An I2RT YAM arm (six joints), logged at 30 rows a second.
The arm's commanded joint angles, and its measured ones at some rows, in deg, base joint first. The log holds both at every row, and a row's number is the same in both.
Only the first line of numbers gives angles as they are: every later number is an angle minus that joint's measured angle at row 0.
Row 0, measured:
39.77 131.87 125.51 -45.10 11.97 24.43
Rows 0 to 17, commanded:
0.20 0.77 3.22 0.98 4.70 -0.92
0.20 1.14 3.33 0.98 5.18 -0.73
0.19 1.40 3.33 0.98 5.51 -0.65
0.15 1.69 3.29 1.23 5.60 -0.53
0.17 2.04 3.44 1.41 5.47 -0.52
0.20 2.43 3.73 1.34 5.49 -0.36
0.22 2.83 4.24 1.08 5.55 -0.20
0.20 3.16 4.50 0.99 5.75 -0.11
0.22 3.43 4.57 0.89 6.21 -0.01
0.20 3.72 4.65 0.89 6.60 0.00
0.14 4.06 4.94 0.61 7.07 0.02
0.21 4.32 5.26 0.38 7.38 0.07
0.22 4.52 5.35 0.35 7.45 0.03
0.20 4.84 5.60 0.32 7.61 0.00
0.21 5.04 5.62 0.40 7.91 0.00
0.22 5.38 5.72 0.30 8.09 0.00
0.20 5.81 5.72 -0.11 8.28 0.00
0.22 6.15 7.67 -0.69 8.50 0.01
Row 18, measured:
0.02 5.64 3.52 -1.09 4.96 -0.14
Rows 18 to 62, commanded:
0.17 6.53 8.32 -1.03 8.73 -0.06
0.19 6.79 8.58 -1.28 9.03 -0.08
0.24 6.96 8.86 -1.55 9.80 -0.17
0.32 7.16 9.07 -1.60 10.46 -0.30
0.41 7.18 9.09 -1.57 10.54 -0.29
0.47 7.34 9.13 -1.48 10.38 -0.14
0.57 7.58 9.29 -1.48 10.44 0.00
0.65 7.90 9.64 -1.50 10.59 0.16
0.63 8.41 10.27 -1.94 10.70 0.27
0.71 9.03 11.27 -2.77 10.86 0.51
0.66 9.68 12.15 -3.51 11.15 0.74
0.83 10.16 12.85 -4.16 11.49 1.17
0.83 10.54 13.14 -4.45 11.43 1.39
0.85 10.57 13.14 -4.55 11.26 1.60
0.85 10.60 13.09 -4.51 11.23 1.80
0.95 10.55 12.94 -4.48 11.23 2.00
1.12 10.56 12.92 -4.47 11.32 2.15
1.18 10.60 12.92 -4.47 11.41 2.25
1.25 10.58 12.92 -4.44 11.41 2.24
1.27 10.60 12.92 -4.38 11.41 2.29
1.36 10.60 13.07 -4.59 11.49 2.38
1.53 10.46 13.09 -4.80 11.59 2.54
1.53 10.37 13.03 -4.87 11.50 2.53
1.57 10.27 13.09 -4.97 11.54 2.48
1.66 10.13 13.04 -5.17 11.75 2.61
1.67 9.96 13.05 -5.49 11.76 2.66
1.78 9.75 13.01 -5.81 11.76 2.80
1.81 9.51 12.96 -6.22 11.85 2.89
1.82 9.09 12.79 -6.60 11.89 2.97
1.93 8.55 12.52 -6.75 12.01 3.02
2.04 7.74 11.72 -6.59 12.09 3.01
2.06 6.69 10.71 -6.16 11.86 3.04
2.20 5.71 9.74 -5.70 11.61 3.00
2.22 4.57 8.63 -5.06 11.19 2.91
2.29 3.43 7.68 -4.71 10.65 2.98
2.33 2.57 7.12 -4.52 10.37 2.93
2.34 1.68 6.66 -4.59 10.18 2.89
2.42 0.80 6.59 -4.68 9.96 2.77
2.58 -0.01 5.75 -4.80 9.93 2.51
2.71 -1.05 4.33 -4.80 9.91 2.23
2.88 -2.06 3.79 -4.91 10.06 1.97
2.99 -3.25 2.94 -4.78 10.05 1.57
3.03 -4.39 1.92 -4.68 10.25 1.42
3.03 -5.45 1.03 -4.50 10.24 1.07
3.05 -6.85 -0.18 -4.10 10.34 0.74
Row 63, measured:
2.45 -3.32 2.04 -3.89 9.77 1.79
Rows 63 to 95, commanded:
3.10 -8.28 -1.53 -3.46 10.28 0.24
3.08 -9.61 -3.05 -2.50 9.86 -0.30
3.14 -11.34 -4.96 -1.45 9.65 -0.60
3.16 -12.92 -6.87 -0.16 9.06 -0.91
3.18 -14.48 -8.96 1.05 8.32 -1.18
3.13 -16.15 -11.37 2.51 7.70 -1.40
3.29 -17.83 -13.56 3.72 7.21 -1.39
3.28 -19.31 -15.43 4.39 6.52 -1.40
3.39 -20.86 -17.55 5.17 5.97 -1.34
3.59 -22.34 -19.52 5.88 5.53 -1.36
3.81 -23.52 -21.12 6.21 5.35 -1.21
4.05 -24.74 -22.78 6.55 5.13 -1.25
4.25 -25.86 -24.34 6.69 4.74 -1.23
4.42 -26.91 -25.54 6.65 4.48 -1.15
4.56 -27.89 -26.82 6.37 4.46 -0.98
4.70 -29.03 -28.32 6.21 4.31 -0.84
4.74 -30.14 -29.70 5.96 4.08 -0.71
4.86 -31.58 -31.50 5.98 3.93 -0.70
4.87 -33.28 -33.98 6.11 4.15 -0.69
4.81 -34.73 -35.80 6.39 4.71 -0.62
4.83 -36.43 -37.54 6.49 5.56 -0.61
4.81 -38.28 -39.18 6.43 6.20 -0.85
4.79 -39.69 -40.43 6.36 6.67 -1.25
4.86 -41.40 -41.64 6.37 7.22 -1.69
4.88 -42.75 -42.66 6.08 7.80 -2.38
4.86 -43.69 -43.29 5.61 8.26 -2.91
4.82 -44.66 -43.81 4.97 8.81 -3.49
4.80 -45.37 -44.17 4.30 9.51 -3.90
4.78 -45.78 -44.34 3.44 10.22 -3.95
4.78 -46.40 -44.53 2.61 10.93 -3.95
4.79 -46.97 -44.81 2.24 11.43 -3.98
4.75 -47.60 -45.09 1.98 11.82 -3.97
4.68 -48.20 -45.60 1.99 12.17 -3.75
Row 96, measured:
4.54 -46.68 -43.91 4.72 9.22 -2.89
